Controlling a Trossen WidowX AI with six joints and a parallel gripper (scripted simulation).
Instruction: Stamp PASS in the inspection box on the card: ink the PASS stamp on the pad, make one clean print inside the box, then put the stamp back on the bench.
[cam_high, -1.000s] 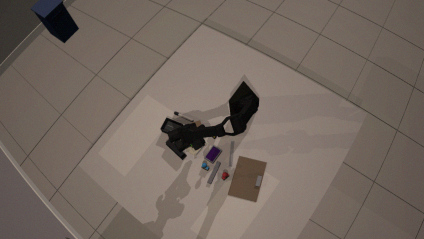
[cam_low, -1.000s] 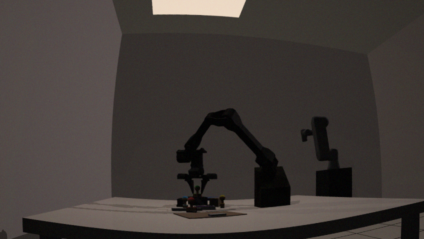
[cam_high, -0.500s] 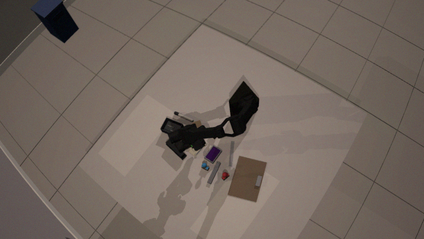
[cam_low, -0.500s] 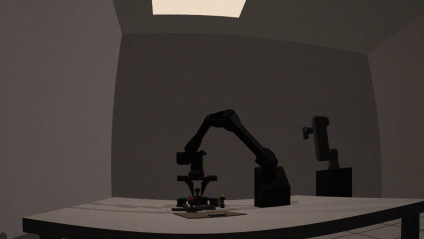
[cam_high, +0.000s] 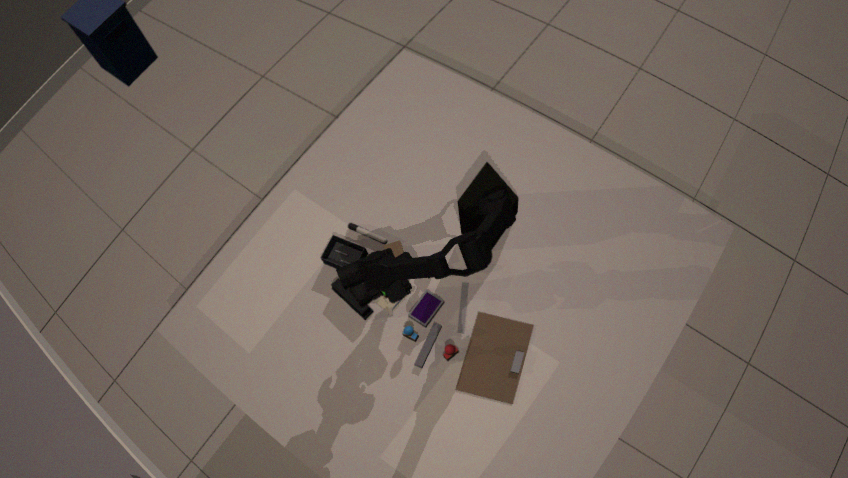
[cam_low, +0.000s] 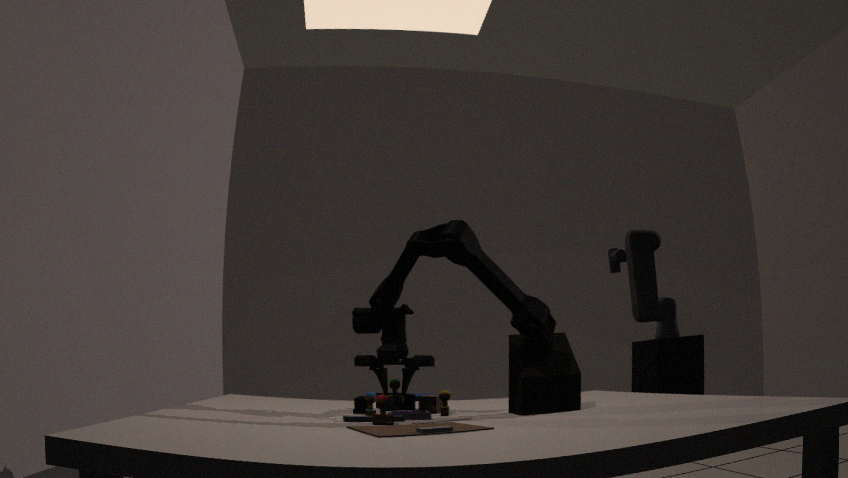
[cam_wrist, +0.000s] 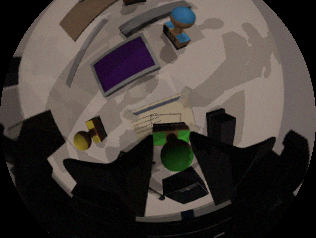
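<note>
The cream note lies 5 cm below my gripper tip and 1 cm behind it. From my gripper tip the other things lie so: green-knobbed stamp: right at my gripper tip; then black bar: 8 cm to the right, 8 cm ahead, 3 cm below; then purple ink pad: 11 cm to the left, 5 cm below, 3 cm behind.
</note>
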